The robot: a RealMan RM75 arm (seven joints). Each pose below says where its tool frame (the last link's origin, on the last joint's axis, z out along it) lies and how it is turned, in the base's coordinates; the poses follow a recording.
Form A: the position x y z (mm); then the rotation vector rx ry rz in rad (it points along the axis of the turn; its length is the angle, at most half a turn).
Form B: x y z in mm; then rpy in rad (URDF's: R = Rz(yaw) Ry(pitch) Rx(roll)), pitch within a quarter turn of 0, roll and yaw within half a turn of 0. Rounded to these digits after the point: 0 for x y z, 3 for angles.
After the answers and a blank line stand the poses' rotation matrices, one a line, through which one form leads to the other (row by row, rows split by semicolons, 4 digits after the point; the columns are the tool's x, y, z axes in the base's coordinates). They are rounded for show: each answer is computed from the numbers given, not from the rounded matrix.
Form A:
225 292 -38 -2.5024 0.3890 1.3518
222 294 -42 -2.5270 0.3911 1.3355
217 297 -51 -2.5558 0.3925 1.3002
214 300 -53 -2.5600 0.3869 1.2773
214 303 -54 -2.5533 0.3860 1.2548
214 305 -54 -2.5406 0.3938 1.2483
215 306 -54 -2.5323 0.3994 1.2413
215 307 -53 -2.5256 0.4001 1.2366
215 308 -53 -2.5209 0.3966 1.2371
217 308 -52 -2.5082 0.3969 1.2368
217 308 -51 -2.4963 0.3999 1.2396
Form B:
225 292 -38 -2.940 1.001 -0.198
222 294 -42 -2.962 0.983 -0.211
217 297 -51 -2.975 0.952 -0.219
214 300 -53 -2.961 0.937 -0.208
214 303 -54 -2.937 0.926 -0.198
214 305 -54 -2.922 0.927 -0.198
215 306 -54 -2.911 0.925 -0.198
215 307 -53 -2.900 0.925 -0.193
215 308 -53 -2.892 0.927 -0.187
217 308 -52 -2.876 0.931 -0.180
217 308 -51 -2.864 0.937 -0.177

0.5285 -0.3580 -0.7697; -0.1059 -0.9275 0.3586; -0.8423 -0.1080 -0.5281
0.5422 -0.3512 -0.7633; -0.1161 -0.9311 0.3459; -0.8322 -0.0990 -0.5456
0.5663 -0.3459 -0.7481; -0.1259 -0.9333 0.3362; -0.8145 -0.0962 -0.5721
0.5795 -0.3453 -0.7382; -0.1224 -0.9324 0.3400; -0.8057 -0.1066 -0.5826
0.5894 -0.3516 -0.7273; -0.1180 -0.9281 0.3531; -0.7992 -0.1223 -0.5885
0.5889 -0.3623 -0.7225; -0.1179 -0.9228 0.3667; -0.7996 -0.1308 -0.5861
0.5898 -0.3700 -0.7178; -0.1180 -0.9188 0.3766; -0.7989 -0.1374 -0.5856
0.5907 -0.3740 -0.7150; -0.1157 -0.9162 0.3837; -0.7986 -0.1439 -0.5844
0.5900 -0.3741 -0.7155; -0.1116 -0.9154 0.3867; -0.7996 -0.1483 -0.5819
0.5876 -0.3798 -0.7145; -0.1068 -0.9117 0.3968; -0.8021 -0.1568 -0.5763
0.5833 -0.3862 -0.7146; -0.1042 -0.9081 0.4056; -0.8056 -0.1621 -0.5699

